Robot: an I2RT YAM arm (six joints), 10 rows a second.
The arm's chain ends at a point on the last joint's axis. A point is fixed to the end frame.
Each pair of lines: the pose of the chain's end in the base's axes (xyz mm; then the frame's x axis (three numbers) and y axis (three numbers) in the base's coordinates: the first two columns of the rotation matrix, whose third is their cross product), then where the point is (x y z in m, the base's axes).
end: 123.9 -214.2 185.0 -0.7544 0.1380 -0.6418 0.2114 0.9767 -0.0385
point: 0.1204 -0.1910 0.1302
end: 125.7 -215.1 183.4 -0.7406 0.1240 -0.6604 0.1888 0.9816 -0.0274
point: 0.1231 -0.1917 0.1287
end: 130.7 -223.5 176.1 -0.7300 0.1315 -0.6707 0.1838 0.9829 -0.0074
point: 0.1289 -0.1992 0.1217
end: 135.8 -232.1 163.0 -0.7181 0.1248 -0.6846 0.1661 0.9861 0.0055
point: 0.1347 -0.2073 0.1088
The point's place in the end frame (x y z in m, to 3 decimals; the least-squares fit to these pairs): 0.041 0.024 0.036
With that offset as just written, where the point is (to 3 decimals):
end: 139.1 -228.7 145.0 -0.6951 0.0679 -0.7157 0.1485 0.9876 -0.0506
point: 0.139 -0.207 0.089
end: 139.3 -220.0 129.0 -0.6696 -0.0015 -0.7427 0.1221 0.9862 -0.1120
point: 0.141 -0.202 0.072
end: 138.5 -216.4 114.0 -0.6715 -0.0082 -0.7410 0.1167 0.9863 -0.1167
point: 0.140 -0.199 0.057
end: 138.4 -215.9 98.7 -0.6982 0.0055 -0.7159 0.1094 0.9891 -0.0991
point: 0.138 -0.197 0.042
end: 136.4 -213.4 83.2 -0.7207 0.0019 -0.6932 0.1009 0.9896 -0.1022
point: 0.134 -0.195 0.027
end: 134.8 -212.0 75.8 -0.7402 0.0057 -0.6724 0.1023 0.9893 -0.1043
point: 0.131 -0.193 0.019
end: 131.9 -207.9 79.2 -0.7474 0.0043 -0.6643 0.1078 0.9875 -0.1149
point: 0.127 -0.190 0.023
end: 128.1 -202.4 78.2 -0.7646 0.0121 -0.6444 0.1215 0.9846 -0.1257
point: 0.122 -0.185 0.022
